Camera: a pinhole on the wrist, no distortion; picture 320 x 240 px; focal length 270.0 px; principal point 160.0 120.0 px. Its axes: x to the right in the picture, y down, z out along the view. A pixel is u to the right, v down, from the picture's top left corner.
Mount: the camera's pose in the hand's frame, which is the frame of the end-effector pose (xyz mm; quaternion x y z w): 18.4 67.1 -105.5 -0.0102 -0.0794 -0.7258 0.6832
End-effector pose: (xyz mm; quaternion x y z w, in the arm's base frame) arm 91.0 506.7 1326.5 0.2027 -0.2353 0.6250 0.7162
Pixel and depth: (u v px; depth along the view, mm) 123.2 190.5 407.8
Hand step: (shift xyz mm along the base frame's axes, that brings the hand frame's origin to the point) -183.0 -81.1 295.2
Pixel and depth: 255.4 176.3 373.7
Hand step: 0.9 -129.1 262.9
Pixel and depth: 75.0 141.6 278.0
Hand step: -197.9 -51.8 140.7
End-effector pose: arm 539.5 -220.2 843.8 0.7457 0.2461 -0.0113 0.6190
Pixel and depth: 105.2 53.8 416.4
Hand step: 59.7 -329.3 163.8
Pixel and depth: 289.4 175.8 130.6
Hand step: 42.9 -23.6 1.7
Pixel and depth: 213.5 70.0 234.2
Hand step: 13.4 -141.6 35.7
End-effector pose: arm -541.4 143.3 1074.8 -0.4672 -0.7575 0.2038 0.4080
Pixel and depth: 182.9 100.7 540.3
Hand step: -279.7 11.8 -347.0
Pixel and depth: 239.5 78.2 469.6
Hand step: -275.5 -69.4 -256.9
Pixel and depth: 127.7 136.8 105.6
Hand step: 48.4 58.3 -56.1
